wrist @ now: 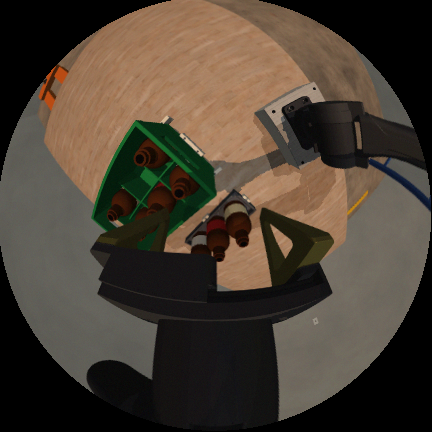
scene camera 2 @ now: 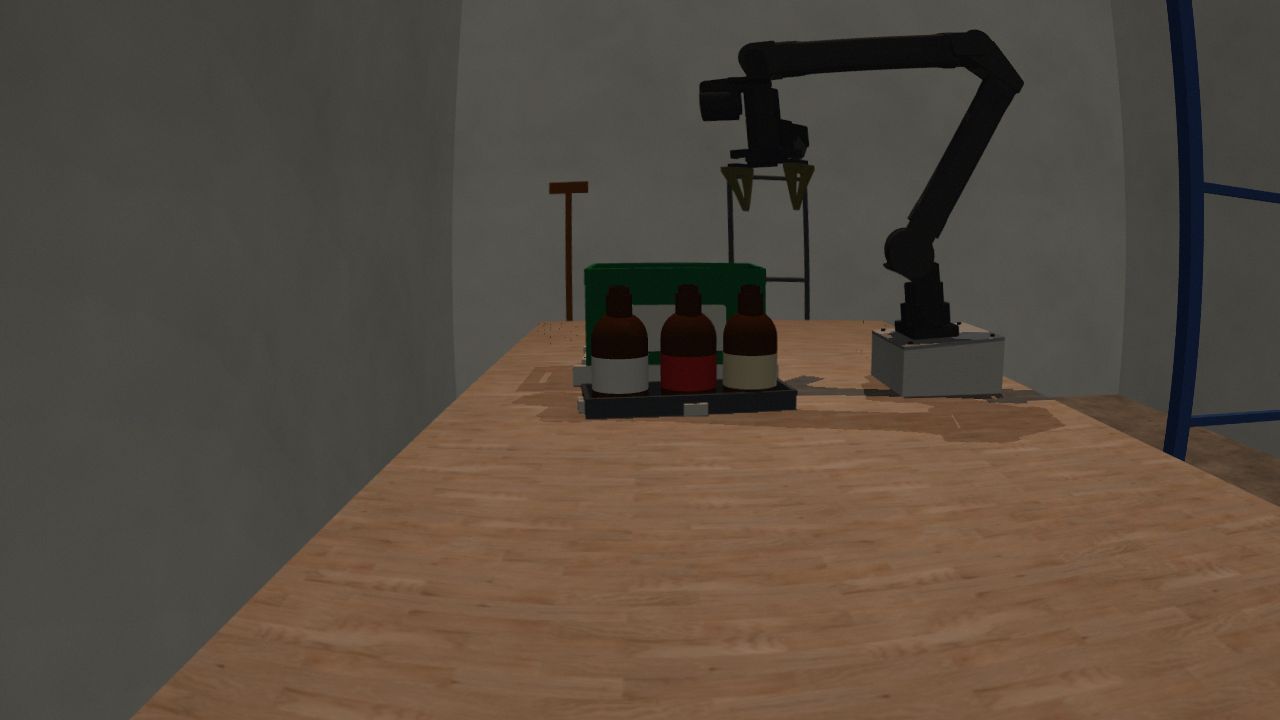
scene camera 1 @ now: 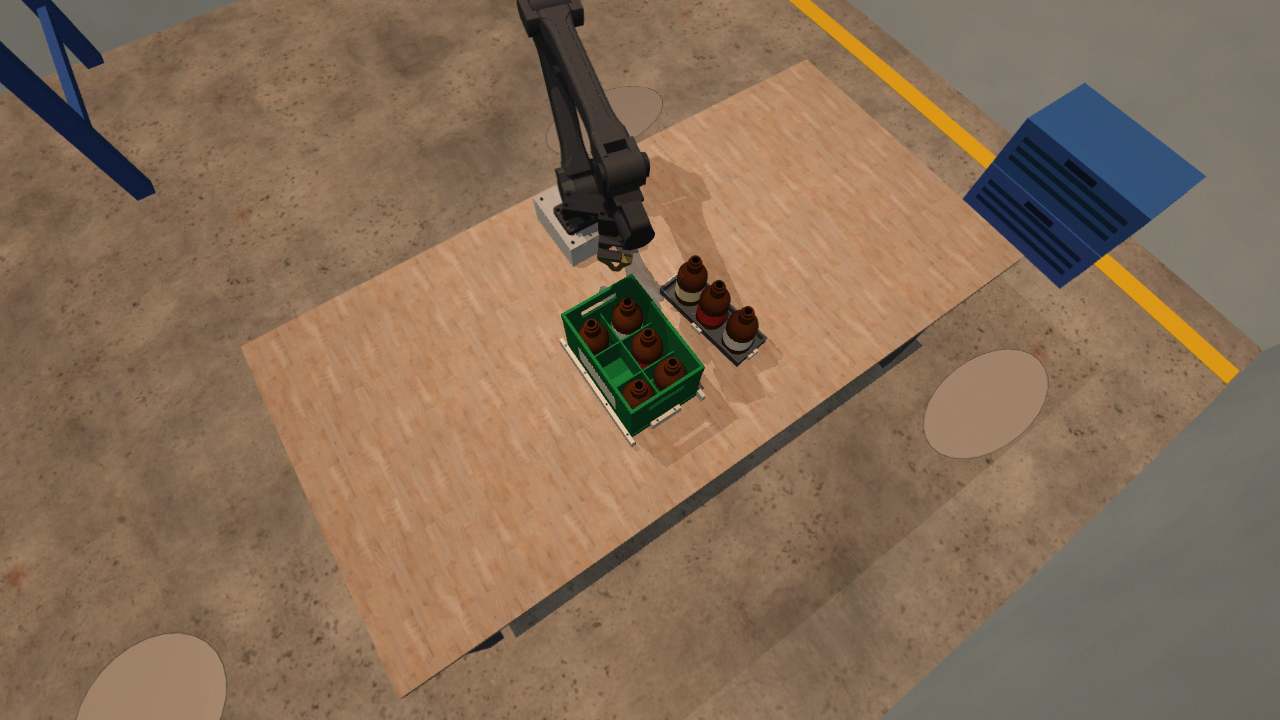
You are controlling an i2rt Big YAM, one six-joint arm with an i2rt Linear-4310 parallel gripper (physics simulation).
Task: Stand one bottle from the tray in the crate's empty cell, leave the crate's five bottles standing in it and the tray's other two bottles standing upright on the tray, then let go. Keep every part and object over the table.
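Pixels of known places: gripper, fingertip midpoint: (wrist: 214, 212) (scene camera 2: 770, 210) (scene camera 1: 618, 251); arm's base, link origin: (wrist: 304, 122) (scene camera 2: 926, 332).
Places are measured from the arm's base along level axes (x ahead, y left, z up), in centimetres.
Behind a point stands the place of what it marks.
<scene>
The green crate (scene camera 1: 666, 413) @(y -10.6, x 55.0, z -5.1 cm) (scene camera 2: 675, 284) @(y -1.8, x 40.8, z 6.9 cm) (wrist: 114, 165) @(y -19.7, x 37.1, z 8.1 cm) holds five brown bottles; its empty cell (scene camera 1: 615, 365) @(y -13.5, x 37.8, z -7.3 cm) (wrist: 142, 187) @(y -13.3, x 45.1, z -4.0 cm) is the middle one on the long side away from the tray. The dark tray (scene camera 1: 673, 302) @(y 7.5, x 31.7, z -5.8 cm) (scene camera 2: 644, 404) @(y 19.9, x 44.9, z -6.6 cm) (wrist: 192, 235) lies beside the crate. On it stand three upright bottles: cream-label (scene camera 1: 690, 282) @(y 10.6, x 33.1, z 2.8 cm) (scene camera 2: 750, 344) @(y 16.7, x 31.3, z 0.5 cm) (wrist: 238, 222) @(y 10.3, x 29.6, z 3.1 cm), red-label (scene camera 1: 713, 304) @(y 11.5, x 41.0, z 3.4 cm) (scene camera 2: 688, 344) @(y 17.3, x 39.4, z 0.6 cm) (wrist: 218, 235) @(y 11.1, x 36.9, z 2.1 cm) in the middle, and white-label (scene camera 1: 740, 331) @(y 12.7, x 49.9, z 3.2 cm) (scene camera 2: 619, 349) @(y 18.7, x 48.0, z 0.2 cm) (wrist: 200, 244) @(y 12.4, x 45.6, z -0.5 cm). My gripper (scene camera 1: 615, 260) @(y -4.5, x 25.7, z 18.5 cm) (scene camera 2: 771, 209) @(y -4.5, x 25.7, z 18.5 cm) (wrist: 214, 212) @(y -4.5, x 25.7, z 18.5 cm) is open and empty, high above the table, near the crate's end by the arm base.
The arm's grey base block (scene camera 1: 553, 228) @(y -7.8, x -0.8, z -1.4 cm) (scene camera 2: 948, 367) @(y 10.6, x -0.5, z -3.8 cm) (wrist: 280, 130) @(y -1.3, x 7.3, z -0.6 cm) stands at the table edge. Pale strips (scene camera 1: 597, 394) @(y -21.4, x 42.5, z -5.2 cm) (wrist: 192, 144) @(y -11.0, x 26.3, z -5.1 cm) lie along the crate's sides. A blue cabinet (scene camera 1: 1074, 188) stands on the floor beyond the table's far end.
</scene>
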